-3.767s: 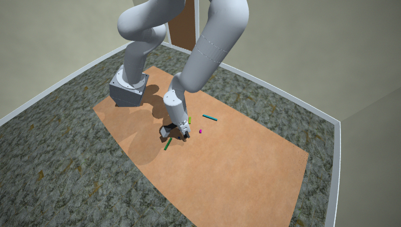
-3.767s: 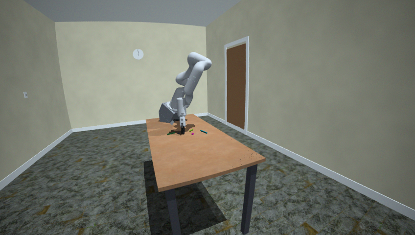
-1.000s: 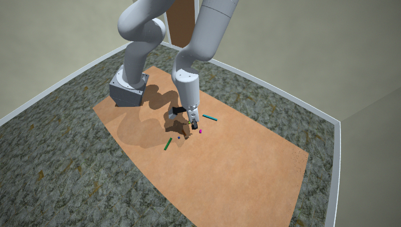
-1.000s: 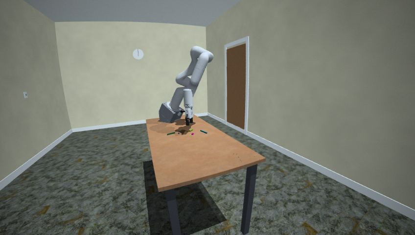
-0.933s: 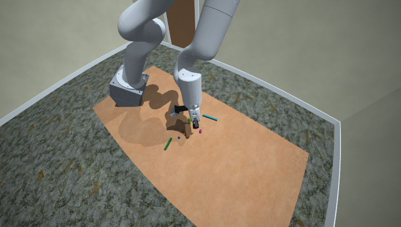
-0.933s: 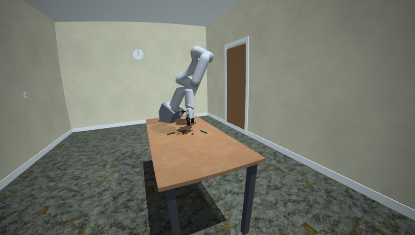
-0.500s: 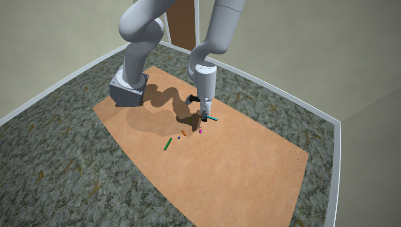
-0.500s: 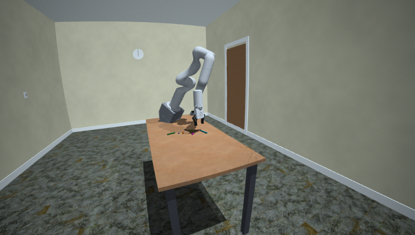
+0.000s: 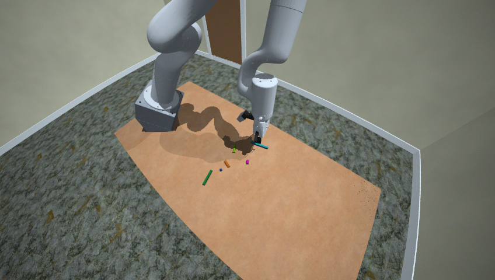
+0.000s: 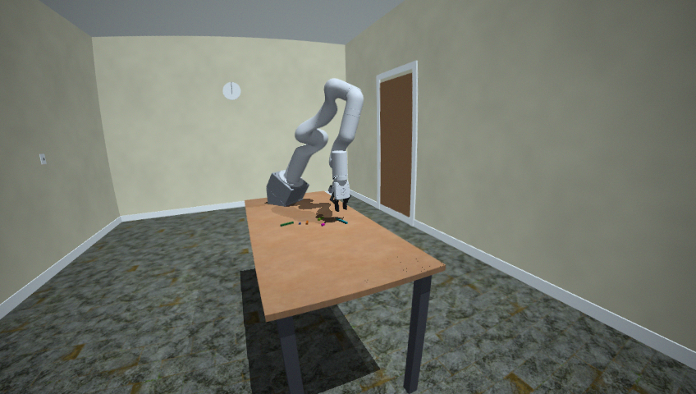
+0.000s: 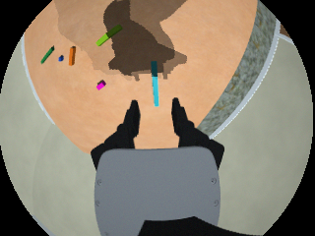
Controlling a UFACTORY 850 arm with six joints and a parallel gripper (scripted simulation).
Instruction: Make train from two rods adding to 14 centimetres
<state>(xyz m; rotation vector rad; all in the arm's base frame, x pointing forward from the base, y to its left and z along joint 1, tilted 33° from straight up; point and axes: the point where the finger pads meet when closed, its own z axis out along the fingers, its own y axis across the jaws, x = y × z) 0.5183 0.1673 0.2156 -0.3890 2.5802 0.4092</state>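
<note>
Right now the turquoise rod is 80 mm below my hand. Round my hand: magenta rod 30 mm ahead, 110 mm to the right, 80 mm below; then orange rod 40 mm behind, 190 mm to the right, 80 mm below; then lime rod 80 mm behind, 110 mm to the right, 80 mm below.
</note>
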